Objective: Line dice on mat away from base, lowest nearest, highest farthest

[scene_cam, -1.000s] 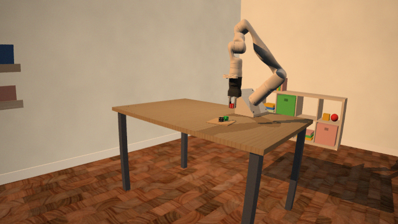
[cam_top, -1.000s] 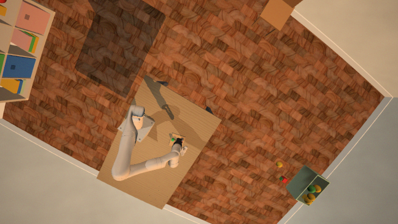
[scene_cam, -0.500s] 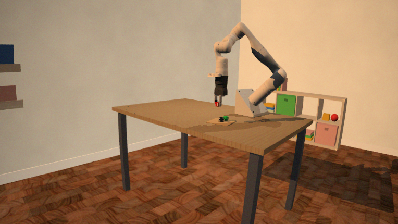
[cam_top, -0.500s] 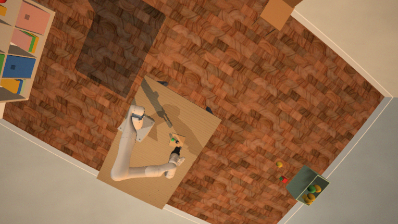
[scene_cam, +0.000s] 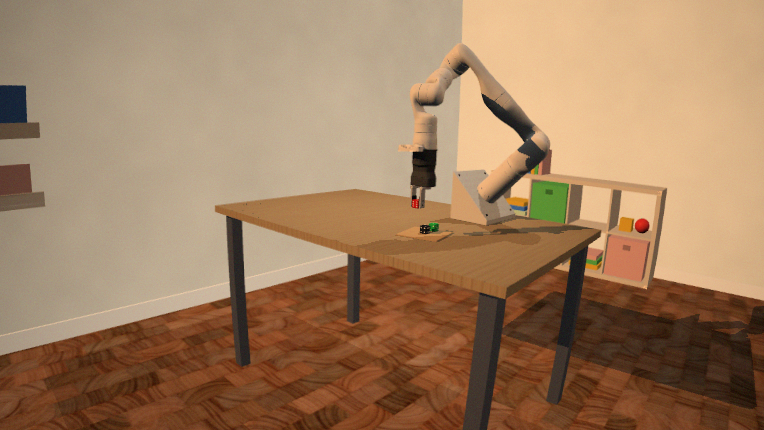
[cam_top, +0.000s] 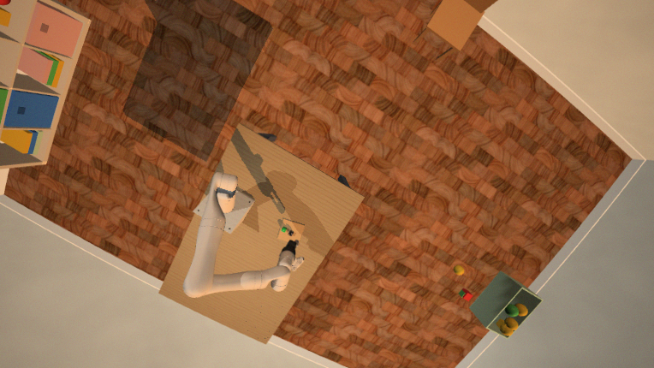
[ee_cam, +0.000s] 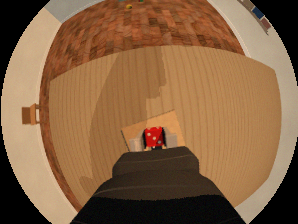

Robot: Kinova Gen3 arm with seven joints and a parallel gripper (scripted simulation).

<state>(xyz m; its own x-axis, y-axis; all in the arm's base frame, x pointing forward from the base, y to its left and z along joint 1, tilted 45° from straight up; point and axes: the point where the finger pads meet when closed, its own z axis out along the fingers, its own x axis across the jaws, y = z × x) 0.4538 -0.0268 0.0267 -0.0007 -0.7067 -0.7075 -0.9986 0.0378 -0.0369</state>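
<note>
My gripper is now 100 mm above the black die and 50 mm past it. From my hand the other things lie so: red die (10 mm below); then green die (100 mm below, 100 mm behind); then tan mat (110 mm below, 50 mm behind).
</note>
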